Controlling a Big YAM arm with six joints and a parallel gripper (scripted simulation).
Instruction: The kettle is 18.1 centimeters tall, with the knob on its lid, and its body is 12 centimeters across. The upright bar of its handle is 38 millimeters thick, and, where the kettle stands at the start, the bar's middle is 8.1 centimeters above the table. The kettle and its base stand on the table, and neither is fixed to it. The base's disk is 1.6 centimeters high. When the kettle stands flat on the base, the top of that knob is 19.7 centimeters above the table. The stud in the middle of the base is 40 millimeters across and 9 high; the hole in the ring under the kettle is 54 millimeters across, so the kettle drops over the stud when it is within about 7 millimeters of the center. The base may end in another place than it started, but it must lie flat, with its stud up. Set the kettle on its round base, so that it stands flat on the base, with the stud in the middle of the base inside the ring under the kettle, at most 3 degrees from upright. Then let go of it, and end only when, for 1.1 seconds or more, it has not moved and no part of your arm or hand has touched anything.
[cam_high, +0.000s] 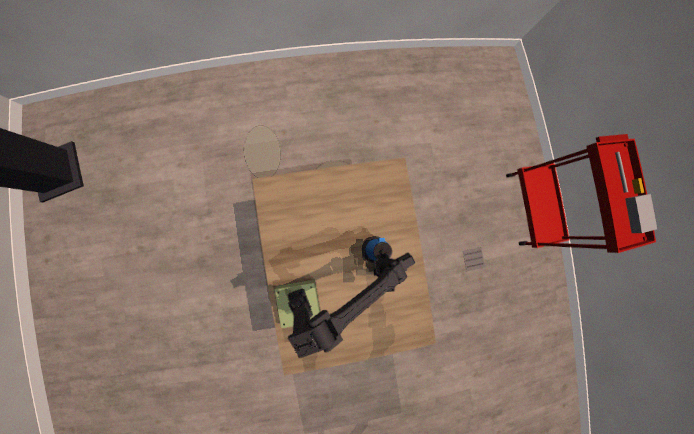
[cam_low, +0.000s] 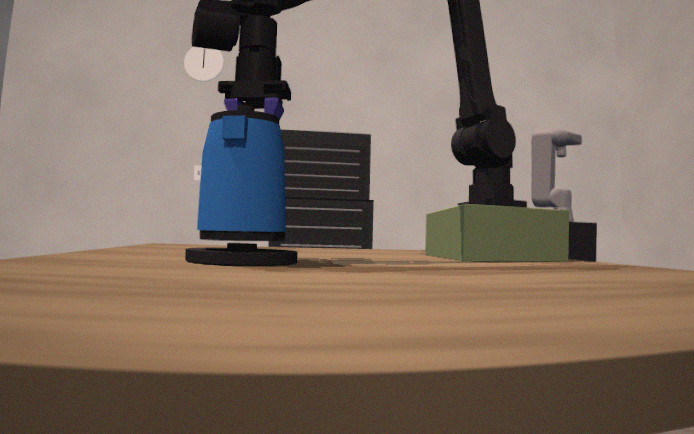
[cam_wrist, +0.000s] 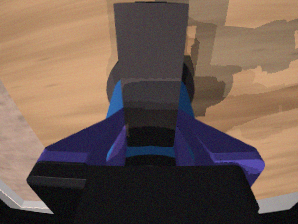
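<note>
Right now the blue kettle is 50 mm below my hand, 30 mm to the left of it and 10 mm ahead of it. Round my hand: round black base: 160 mm below, 60 mm to the left, 20 mm ahead.
</note>
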